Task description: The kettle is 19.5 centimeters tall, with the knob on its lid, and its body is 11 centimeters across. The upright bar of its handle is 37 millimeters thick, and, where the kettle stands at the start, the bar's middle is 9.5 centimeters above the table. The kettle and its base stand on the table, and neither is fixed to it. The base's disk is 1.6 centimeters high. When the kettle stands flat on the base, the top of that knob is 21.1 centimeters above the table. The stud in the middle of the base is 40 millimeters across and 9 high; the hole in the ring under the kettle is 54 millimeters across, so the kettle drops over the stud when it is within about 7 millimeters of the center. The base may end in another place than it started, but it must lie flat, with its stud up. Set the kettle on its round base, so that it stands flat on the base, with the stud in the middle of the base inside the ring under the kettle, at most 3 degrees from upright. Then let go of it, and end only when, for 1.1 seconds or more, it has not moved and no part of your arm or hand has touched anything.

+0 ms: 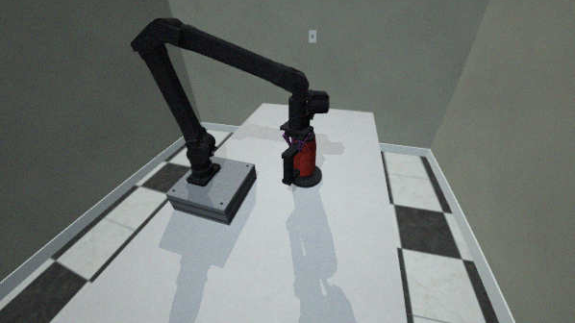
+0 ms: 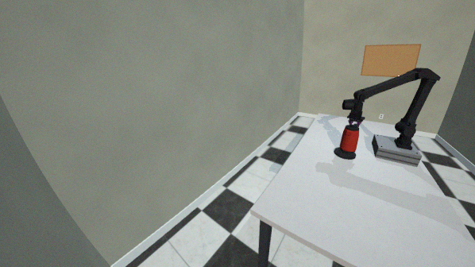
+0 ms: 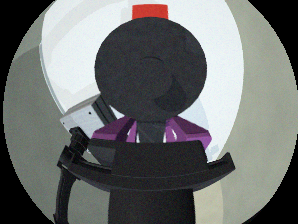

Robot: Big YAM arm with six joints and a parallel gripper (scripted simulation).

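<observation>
My hand is 50 mm above the red kettle, 20 mm to the right of it and 10 mm short of it. The rest, counted from my hand: round black base: 180 mm below, 60 mm to the left, 20 mm ahead.
</observation>
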